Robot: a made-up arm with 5 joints.
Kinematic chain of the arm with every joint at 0, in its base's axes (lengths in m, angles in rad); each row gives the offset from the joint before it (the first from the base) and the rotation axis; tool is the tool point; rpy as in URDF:
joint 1: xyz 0.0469 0 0.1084 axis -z
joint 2: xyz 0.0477 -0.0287 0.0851 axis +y
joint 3: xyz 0.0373 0 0.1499 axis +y
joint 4: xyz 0.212 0 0.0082 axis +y
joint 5: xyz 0.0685 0.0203 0 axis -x
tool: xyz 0 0 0 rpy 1.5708 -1.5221 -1.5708
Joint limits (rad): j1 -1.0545..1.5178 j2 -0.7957..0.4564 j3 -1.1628..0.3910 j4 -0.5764..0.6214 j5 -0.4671..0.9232
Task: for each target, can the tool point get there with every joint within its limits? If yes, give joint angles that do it. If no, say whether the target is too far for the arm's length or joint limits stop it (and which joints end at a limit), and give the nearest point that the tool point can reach.
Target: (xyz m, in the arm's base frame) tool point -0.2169 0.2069 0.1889
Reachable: no: joint limits stop it (at a limit: joint 2, joint 3, joint 4) | nearest point -0.0928 0.1095 0.5573 | short by 0.401 m
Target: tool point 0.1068 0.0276 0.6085
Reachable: yes | joints -0.5585 -0.6119 -0.6462 -0.0785 -0.0120
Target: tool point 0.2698 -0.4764 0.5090
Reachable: no: too far | nearest point 0.2148 -0.3589 0.4414 | short by 0.146 m
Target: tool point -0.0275 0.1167 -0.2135
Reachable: no: joint limits stop it (at a limit: joint 1, joint 2, joint 3, joint 4) | nearest point 0.2026 0.2574 0.0900 | short by 0.406 m
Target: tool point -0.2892 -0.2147 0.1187
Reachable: no: joint limits stop it (at a limit: joint 1, joint 2, joint 3, joint 4) | nearest point 0.0544 -0.3007 0.0900 | short by 0.355 m
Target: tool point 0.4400 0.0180 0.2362
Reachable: yes | joints -0.0670 0.3069 0.1084 -0.2553 0.4571
